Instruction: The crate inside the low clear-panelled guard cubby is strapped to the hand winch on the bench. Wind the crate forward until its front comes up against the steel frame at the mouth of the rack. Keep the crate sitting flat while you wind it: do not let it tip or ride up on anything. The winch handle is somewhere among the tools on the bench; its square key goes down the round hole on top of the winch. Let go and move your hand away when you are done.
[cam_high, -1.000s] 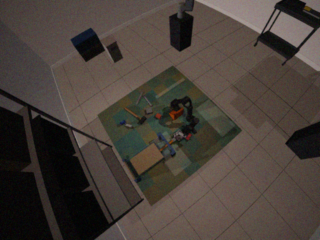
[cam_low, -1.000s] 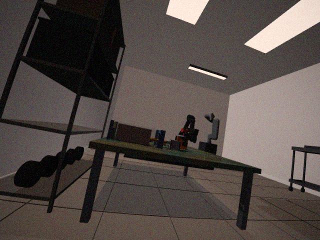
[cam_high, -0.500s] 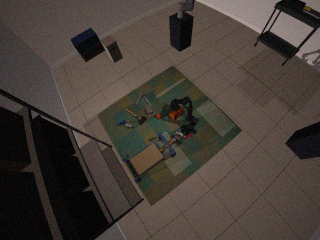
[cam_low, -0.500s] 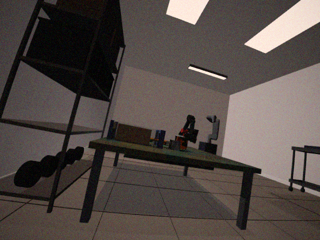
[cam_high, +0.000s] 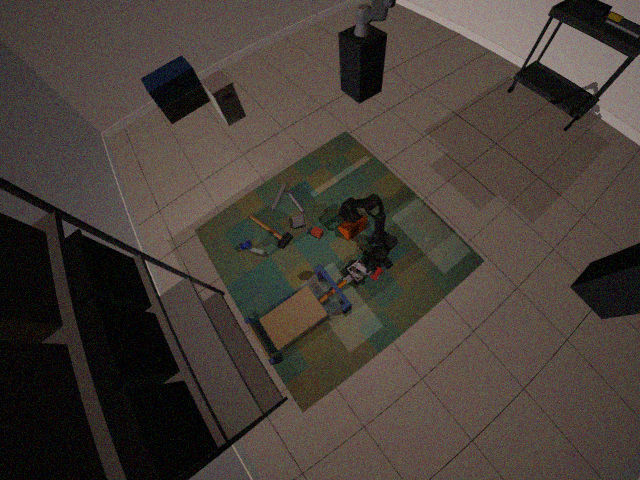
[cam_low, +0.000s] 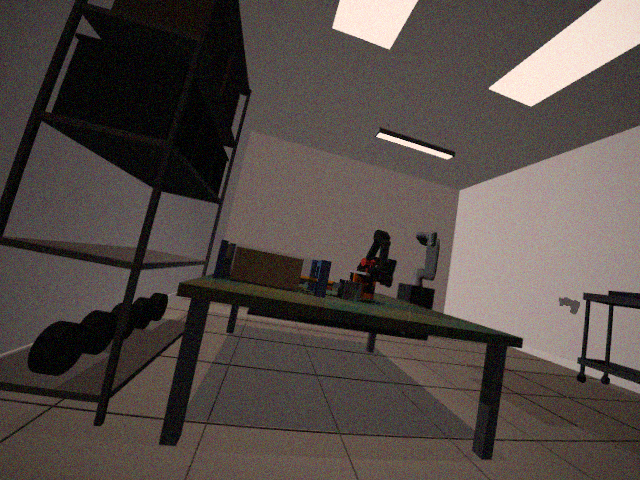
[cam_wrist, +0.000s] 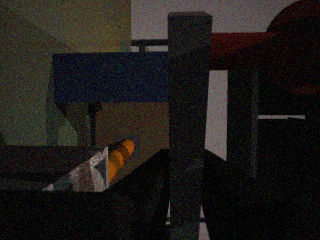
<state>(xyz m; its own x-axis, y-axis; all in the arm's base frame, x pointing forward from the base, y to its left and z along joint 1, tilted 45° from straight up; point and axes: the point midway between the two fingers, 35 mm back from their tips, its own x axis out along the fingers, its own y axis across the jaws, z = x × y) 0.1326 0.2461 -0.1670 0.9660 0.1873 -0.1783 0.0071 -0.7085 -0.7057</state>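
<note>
Right now my gripper tip is 1 cm past the red-knobbed crank handle, 1 cm to the right of it and 1 cm below it. From my gripper tip the other things lie so: red knob 3 cm behind, 4 cm to the left, 4 cm above; winch 6 cm to the right, 11 cm below; grey block 9 cm ahead, 53 cm to the right, 12 cm below.
</note>
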